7 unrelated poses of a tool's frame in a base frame.
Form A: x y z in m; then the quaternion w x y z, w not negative.
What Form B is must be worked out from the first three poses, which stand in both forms.
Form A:
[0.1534 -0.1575 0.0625 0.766 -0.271 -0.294 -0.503]
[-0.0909 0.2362 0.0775 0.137 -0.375 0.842 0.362]
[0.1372 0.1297 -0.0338 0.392 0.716 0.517 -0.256]
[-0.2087 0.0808 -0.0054 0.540 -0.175 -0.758 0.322]
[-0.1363 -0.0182 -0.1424 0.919 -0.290 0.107 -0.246]
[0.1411 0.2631 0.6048 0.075 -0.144 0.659 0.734]
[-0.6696 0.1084 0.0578 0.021 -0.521 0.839 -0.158]
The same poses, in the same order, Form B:
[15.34 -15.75 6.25 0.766 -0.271 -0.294 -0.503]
[-9.09 23.62 7.75 0.137 -0.375 0.842 0.362]
[13.72 12.97 -3.38 0.392 0.716 0.517 -0.256]
[-20.87 8.08 -0.54 0.540 -0.175 -0.758 0.322]
[-13.63 -1.82 -14.24 0.919 -0.290 0.107 -0.246]
[14.11 26.31 60.48 0.075 -0.144 0.659 0.734]
[-66.96 10.84 5.78 0.021 -0.521 0.839 -0.158]

